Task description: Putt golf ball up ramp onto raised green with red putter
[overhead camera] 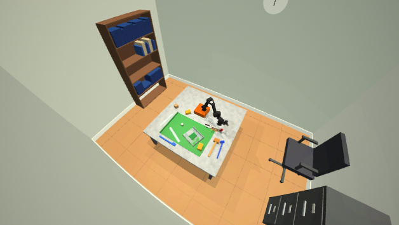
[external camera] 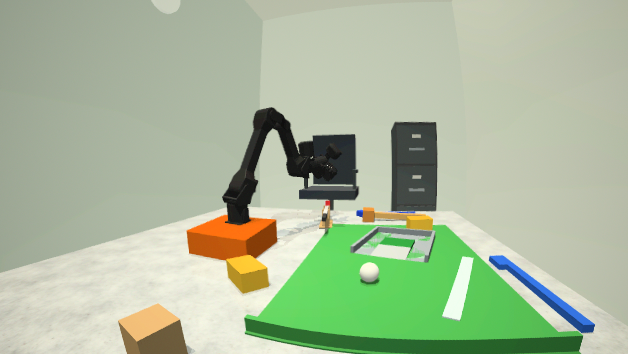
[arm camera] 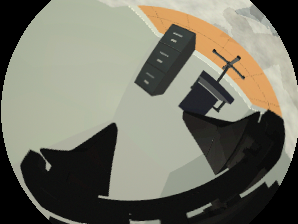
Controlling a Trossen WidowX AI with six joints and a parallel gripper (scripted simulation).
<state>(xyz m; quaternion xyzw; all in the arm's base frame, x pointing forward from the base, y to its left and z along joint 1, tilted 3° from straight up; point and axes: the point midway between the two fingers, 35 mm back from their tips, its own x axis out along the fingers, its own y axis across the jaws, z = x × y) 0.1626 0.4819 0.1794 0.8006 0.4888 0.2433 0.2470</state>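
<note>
Now: the red putter 220 mm below my gripper tip and 170 mm to the right of it. Also, from my gripper tip: white golf ball: 620 mm to the right, 250 mm below, 250 mm ahead; green mat: 470 mm to the right, 300 mm ahead, 280 mm below; tan block: 970 mm to the right, 250 mm below, 30 mm ahead.
</note>
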